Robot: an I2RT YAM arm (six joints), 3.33 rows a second.
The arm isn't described. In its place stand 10 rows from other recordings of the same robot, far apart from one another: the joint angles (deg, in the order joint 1, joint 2, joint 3, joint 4, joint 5, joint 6), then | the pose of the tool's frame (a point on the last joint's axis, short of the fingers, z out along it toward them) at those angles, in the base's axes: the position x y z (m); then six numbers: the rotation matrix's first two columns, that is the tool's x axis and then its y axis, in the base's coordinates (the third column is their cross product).
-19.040 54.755 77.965 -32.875 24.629 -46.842 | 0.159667, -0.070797, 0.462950, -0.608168, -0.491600, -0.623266, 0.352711, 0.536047, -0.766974
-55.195 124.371 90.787 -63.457 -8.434 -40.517 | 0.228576, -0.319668, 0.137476, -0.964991, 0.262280, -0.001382, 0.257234, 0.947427, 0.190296
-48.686 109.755 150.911 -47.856 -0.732 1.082 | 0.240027, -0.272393, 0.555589, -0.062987, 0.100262, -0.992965, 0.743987, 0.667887, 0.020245
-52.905 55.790 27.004 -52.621 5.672 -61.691 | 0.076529, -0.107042, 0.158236, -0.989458, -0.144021, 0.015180, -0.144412, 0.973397, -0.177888
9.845 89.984 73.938 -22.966 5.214 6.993 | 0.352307, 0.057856, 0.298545, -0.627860, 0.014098, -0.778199, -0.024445, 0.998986, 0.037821
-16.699 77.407 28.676 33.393 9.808 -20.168 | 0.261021, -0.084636, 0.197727, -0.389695, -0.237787, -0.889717, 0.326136, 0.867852, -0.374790
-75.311 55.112 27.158 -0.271 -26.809 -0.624 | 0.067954, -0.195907, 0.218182, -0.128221, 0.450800, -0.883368, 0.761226, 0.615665, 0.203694
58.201 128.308 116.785 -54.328 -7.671 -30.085 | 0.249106, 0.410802, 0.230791, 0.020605, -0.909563, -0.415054, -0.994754, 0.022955, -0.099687
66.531 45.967 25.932 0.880 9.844 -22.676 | 0.081356, 0.172102, 0.239945, 0.203050, -0.486100, -0.849987, -0.824941, 0.382713, -0.415937
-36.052 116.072 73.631 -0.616 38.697 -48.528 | 0.335917, -0.272053, 0.160092, -0.986435, -0.005256, -0.164069, 0.135194, 0.540890, -0.830157
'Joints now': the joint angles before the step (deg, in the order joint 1, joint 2, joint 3, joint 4, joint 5, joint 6). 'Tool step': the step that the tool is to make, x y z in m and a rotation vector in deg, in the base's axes. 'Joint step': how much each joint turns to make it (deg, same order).
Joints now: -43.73 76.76 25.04 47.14 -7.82 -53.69
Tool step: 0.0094 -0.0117 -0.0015 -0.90 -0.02 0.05
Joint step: -0.45 4.42 2.55 2.42 -0.46 -0.68
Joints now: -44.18 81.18 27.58 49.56 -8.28 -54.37
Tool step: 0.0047 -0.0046 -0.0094 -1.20 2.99 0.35
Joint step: -0.02 3.00 0.63 0.62 -0.12 -3.00
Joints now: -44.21 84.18 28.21 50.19 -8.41 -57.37
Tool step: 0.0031 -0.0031 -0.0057 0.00 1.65 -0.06
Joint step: 0.01 1.79 0.60 -0.16 0.20 -1.15
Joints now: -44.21 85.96 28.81 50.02 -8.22 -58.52
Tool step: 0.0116 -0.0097 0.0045 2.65 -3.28 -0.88
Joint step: 0.29 2.85 3.41 0.55 0.68 4.33
